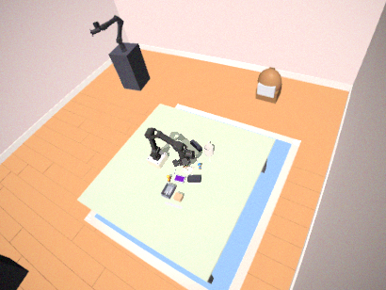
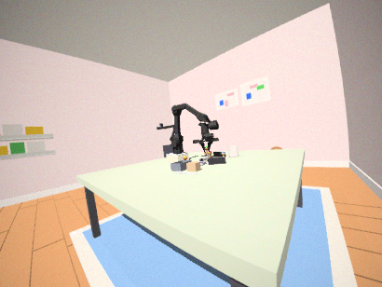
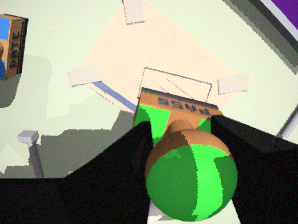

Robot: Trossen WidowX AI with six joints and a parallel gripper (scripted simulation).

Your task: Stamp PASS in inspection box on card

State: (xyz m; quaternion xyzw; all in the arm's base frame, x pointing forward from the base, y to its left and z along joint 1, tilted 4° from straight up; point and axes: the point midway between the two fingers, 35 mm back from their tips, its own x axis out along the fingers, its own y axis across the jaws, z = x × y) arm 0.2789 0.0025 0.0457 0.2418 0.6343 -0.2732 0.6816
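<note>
The pale card is 10 mm ahead of my gripper tip and 70 mm below it. From my gripper tip the other things lie so: red-knobbed stamp (20 mm behind, 100 mm to the left, 50 mm below); then purple ink pad (20 mm behind, 110 mm to the right, 60 mm below); then green-knobbed stamp (right at my gripper tip).
</note>
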